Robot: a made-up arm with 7 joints. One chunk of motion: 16 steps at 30 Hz.
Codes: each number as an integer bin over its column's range. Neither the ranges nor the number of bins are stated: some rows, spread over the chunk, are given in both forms.
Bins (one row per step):
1: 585 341 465 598 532 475
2: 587 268 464 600 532 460
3: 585 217 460 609 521 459
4: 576 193 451 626 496 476
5: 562 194 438 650 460 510
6: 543 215 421 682 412 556
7: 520 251 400 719 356 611
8: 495 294 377 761 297 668
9: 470 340 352 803 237 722
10: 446 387 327 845 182 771
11: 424 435 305 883 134 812
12: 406 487 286 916 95 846
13: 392 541 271 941 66 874
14: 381 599 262 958 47 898
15: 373 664 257 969 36 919
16: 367 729 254 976 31 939
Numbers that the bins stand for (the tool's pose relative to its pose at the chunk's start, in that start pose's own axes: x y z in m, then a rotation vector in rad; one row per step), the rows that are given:
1: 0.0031 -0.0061 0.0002 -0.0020 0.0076 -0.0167
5: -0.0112 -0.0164 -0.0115 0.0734 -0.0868 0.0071
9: -0.0683 -0.0062 -0.0485 0.2955 -0.3792 0.1515
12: -0.1080 0.0041 -0.0769 0.4595 -0.5654 0.2359
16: -0.1322 0.0211 -0.0907 0.5466 -0.6493 0.2992
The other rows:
2: 0.0043 -0.0112 -0.0003 0.0009 0.0076 -0.0269
3: 0.0031 -0.0148 -0.0020 0.0139 -0.0068 -0.0276
4: -0.0025 -0.0165 -0.0059 0.0386 -0.0396 -0.0160
6: -0.0230 -0.0149 -0.0188 0.1199 -0.1497 0.0385
7: -0.0373 -0.0124 -0.0278 0.1736 -0.2232 0.0759
8: -0.0528 -0.0094 -0.0377 0.2346 -0.3005 0.1147
10: -0.0832 -0.0029 -0.0592 0.3565 -0.4513 0.1848
11: -0.0969 0.0005 -0.0687 0.4116 -0.5143 0.2127
13: -0.1167 0.0079 -0.0834 0.4958 -0.6035 0.2549
14: -0.1235 0.0120 -0.0872 0.5205 -0.6284 0.2713
15: -0.1285 0.0165 -0.0894 0.5365 -0.6428 0.2855

